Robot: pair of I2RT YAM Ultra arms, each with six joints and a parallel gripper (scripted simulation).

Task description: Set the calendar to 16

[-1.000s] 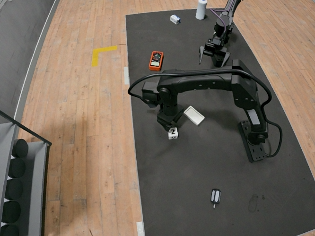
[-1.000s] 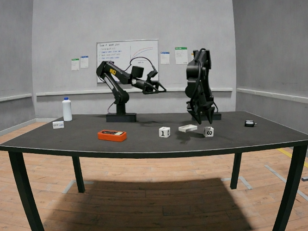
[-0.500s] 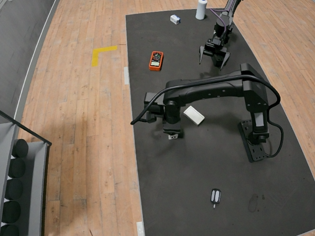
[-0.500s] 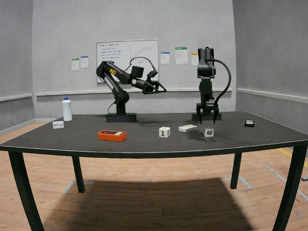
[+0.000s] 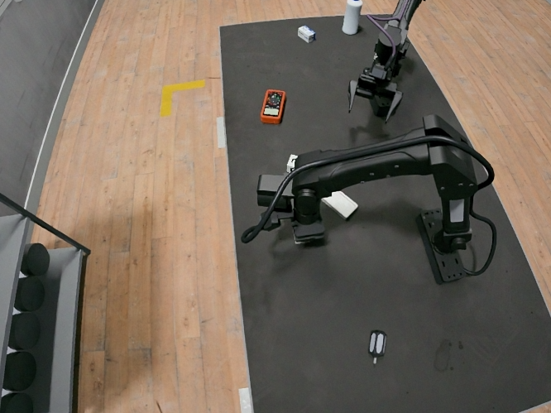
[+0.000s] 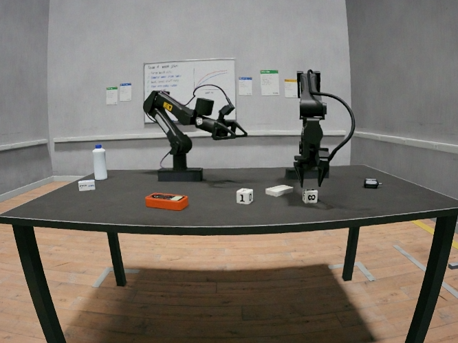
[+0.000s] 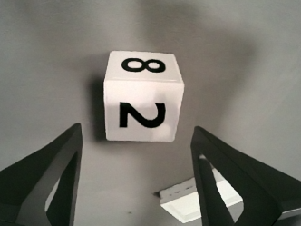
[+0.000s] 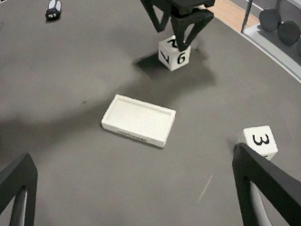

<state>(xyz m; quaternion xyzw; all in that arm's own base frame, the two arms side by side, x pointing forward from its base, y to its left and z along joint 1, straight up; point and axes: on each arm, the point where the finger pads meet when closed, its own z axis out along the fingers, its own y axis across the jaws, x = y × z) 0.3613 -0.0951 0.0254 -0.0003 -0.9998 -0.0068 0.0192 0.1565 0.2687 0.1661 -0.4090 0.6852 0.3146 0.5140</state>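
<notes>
My left hand is 12 cm past the white tray, 8 cm to the left of it and 5 cm above it. From my left hand the other things lie so: white bottle (90 cm to the right, 38 cm behind, 2 cm above).
</notes>
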